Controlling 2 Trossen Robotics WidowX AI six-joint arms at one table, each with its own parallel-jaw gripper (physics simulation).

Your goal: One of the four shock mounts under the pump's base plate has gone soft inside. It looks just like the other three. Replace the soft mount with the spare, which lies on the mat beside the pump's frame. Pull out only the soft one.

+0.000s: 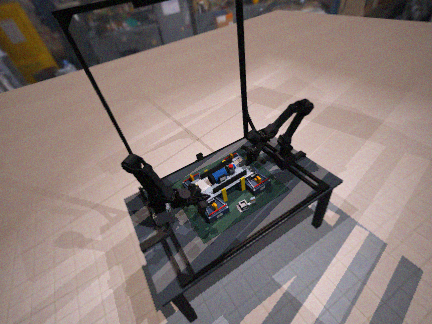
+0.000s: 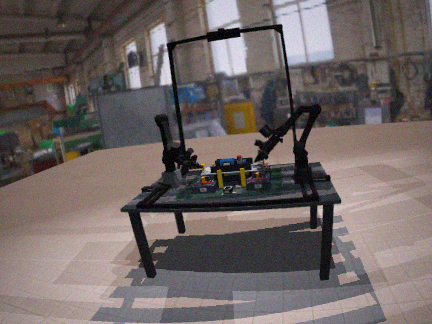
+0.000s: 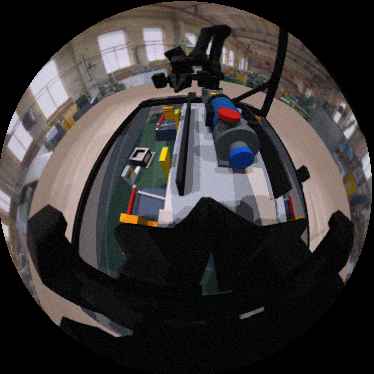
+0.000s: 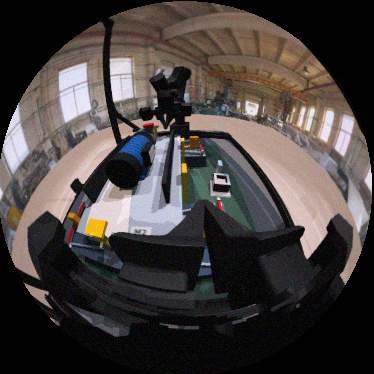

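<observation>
The pump, blue with a red cap, lies on the pale base plate. The spare mount, a small square white and black block, lies on the mat in front of the frame. The mounts under the plate are hidden. My right gripper is shut and empty by the plate's corner near the label M2; contact cannot be told. My left gripper is shut and empty above the plate's other end.
Dark blue corner housings with red bars and orange or yellow tabs stand at the plate's corners. Yellow posts stand along its near side. A small pale block lies beside the spare on the green mat.
</observation>
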